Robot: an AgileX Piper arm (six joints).
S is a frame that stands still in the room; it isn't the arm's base.
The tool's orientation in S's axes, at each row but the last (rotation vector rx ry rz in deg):
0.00, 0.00, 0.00
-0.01, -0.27, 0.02
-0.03, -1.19, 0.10
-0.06, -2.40, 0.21
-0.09, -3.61, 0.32
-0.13, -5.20, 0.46
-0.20, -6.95, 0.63
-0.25, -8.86, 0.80
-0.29, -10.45, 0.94
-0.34, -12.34, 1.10
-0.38, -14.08, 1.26
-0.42, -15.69, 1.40
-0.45, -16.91, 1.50
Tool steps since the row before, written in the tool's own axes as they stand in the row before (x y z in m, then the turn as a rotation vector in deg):
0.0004, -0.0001, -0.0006, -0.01, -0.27, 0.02
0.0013, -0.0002, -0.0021, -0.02, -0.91, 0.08
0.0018, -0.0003, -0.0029, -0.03, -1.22, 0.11
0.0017, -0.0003, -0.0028, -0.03, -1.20, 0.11
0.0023, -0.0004, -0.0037, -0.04, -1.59, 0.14
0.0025, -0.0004, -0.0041, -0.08, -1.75, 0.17
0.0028, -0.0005, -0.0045, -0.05, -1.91, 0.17
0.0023, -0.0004, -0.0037, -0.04, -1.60, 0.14
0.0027, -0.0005, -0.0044, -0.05, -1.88, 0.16
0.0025, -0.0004, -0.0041, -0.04, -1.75, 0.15
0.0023, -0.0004, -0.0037, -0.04, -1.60, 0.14
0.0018, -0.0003, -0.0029, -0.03, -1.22, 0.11
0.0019, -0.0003, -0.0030, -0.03, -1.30, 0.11
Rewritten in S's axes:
0.0004, -0.0001, -0.0006, -0.01, -0.27, 0.02
0.0013, -0.0002, -0.0021, -0.02, -0.91, 0.08
0.0019, -0.0003, -0.0029, -0.03, -1.22, 0.11
0.0018, -0.0003, -0.0027, -0.03, -1.20, 0.11
0.0025, -0.0004, -0.0035, -0.04, -1.59, 0.14
0.0029, -0.0004, -0.0039, -0.08, -1.75, 0.17
0.0033, -0.0005, -0.0041, -0.05, -1.91, 0.17
0.0028, -0.0004, -0.0033, -0.04, -1.60, 0.14
0.0035, -0.0005, -0.0038, -0.05, -1.88, 0.16
0.0033, -0.0004, -0.0035, -0.04, -1.75, 0.15
0.0031, -0.0004, -0.0030, -0.04, -1.60, 0.14
0.0025, -0.0003, -0.0023, -0.03, -1.22, 0.11
0.0027, -0.0003, -0.0023, -0.03, -1.30, 0.11

